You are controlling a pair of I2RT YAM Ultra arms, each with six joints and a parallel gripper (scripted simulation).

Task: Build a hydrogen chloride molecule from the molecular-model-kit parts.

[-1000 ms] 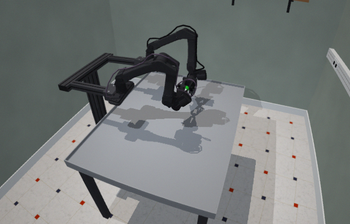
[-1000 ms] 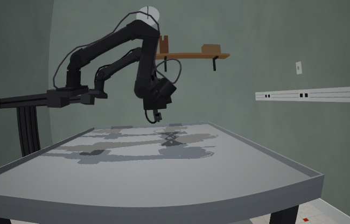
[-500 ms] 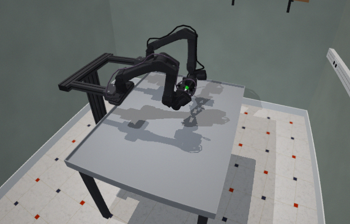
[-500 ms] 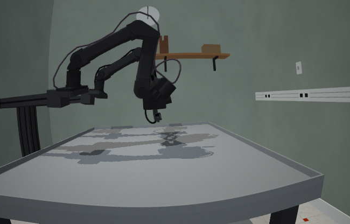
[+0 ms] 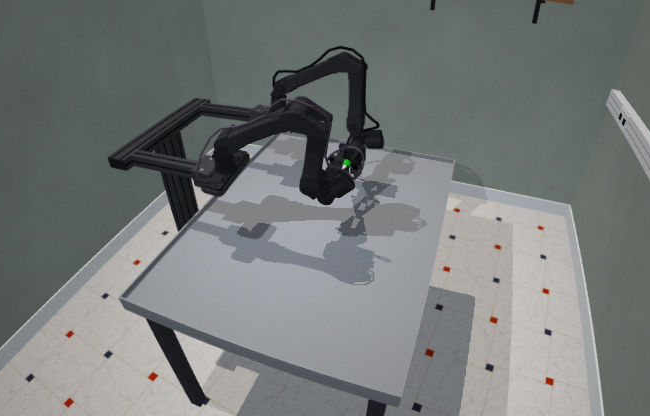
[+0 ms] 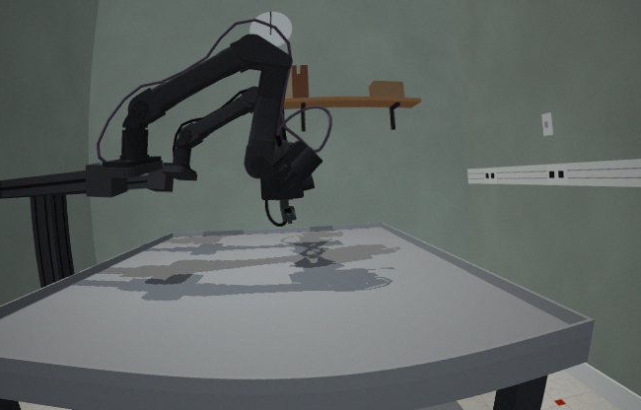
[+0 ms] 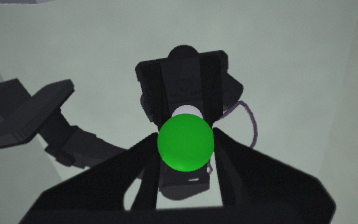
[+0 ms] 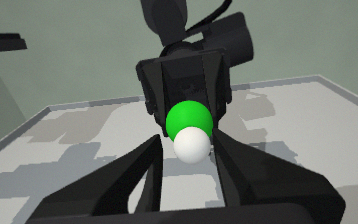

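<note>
Right now the white ball is 10 mm to the left of my right hand. Round my right hand: green ball (30 mm to the left); then grey peg (20 mm to the left).
The green ball is 1 cm to the right of my left hand. Round my left hand: white ball 3 cm to the right; grey peg 2 cm to the right.
</note>
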